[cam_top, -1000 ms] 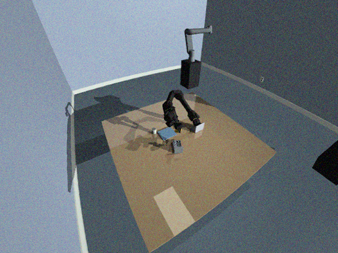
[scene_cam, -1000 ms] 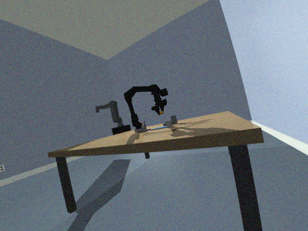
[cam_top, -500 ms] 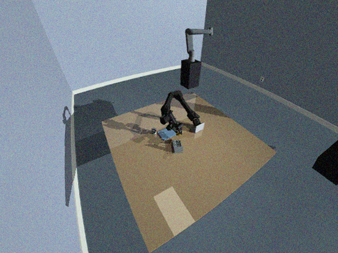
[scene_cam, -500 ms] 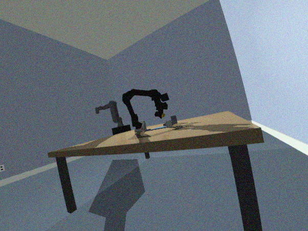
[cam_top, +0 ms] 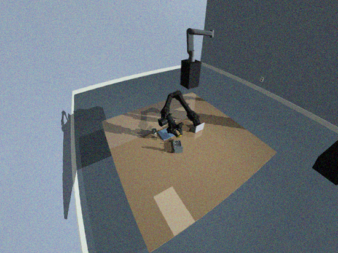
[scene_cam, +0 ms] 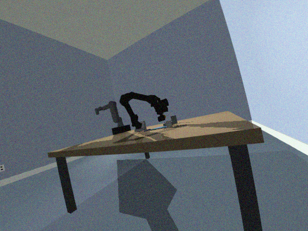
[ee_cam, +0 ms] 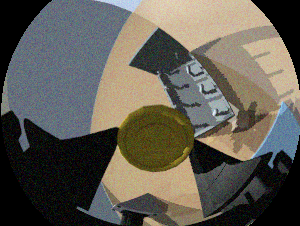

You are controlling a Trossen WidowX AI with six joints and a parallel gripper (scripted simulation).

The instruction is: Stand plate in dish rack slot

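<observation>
Right now my gripper tip is 60 mm above the grey dish rack, 50 mm short of it and 40 mm to the right of it. The rest, counted from my gripper tip: blue mat: 160 mm to the right, 80 mm below, 40 mm ahead; blue stick: 190 mm to the right, 80 mm below, 80 mm behind; yellow plate: 10 mm to the right.
</observation>
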